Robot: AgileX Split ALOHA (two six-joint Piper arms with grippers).
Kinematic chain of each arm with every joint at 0, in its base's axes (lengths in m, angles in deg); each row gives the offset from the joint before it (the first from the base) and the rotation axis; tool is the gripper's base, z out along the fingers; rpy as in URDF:
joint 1: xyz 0 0 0.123 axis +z
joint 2: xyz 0 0 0 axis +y
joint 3: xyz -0.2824 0 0.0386 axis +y
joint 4: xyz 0.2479 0 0.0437 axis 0.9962 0 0.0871
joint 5: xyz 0 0 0 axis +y
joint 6: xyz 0.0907 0 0.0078 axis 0.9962 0 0.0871
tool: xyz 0 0 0 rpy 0 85 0
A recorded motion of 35 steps. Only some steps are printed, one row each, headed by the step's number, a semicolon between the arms.
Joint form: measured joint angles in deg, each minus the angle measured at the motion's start. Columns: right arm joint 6, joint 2, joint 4, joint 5, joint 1, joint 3; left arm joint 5, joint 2, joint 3, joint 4, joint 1, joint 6.
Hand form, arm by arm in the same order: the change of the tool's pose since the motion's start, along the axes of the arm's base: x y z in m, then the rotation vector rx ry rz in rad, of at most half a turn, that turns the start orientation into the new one. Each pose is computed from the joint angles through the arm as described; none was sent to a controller.
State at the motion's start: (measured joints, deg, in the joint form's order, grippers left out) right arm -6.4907 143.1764 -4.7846 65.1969 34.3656 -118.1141; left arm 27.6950 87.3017 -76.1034 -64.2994 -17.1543 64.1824
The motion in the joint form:
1: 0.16 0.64 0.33 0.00 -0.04 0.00; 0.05 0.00 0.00 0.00 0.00 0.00
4: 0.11 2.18 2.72 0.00 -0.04 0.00; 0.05 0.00 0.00 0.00 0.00 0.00
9: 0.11 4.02 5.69 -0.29 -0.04 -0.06; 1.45 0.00 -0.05 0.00 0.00 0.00
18: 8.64 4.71 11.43 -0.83 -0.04 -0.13; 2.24 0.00 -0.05 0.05 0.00 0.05
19: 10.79 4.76 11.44 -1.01 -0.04 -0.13; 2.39 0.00 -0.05 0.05 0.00 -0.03
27: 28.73 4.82 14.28 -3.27 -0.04 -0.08; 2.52 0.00 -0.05 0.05 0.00 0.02
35: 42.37 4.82 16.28 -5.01 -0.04 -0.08; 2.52 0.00 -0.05 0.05 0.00 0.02
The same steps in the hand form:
1: -0.0003 0.0000 -0.0056 -0.0015 0.0122 -0.0055; -0.0001 0.0000 0.0000 0.0000 0.0004 -0.0008
4: -0.0029 0.0023 -0.0192 0.0153 0.0564 -0.0197; -0.0001 0.0000 0.0000 0.0000 0.0004 -0.0008
9: -0.0060 0.0054 -0.0350 0.0401 0.1048 -0.0397; -0.0016 -0.0014 -0.0005 0.0006 0.0104 -0.0227
18: -0.0101 0.0125 -0.0402 0.1203 0.1634 -0.2276; -0.0026 -0.0021 -0.0009 0.0026 0.0157 -0.0354
19: -0.0099 0.0127 -0.0406 0.1230 0.1631 -0.2654; -0.0027 -0.0023 -0.0010 0.0017 0.0178 -0.0373
27: -0.0091 0.0178 -0.0407 0.1904 0.1812 -0.5992; -0.0029 -0.0024 -0.0010 0.0024 0.0182 -0.0396
35: -0.0080 0.0215 -0.0401 0.2392 0.2018 -0.8526; -0.0029 -0.0024 -0.0010 0.0024 0.0182 -0.0396

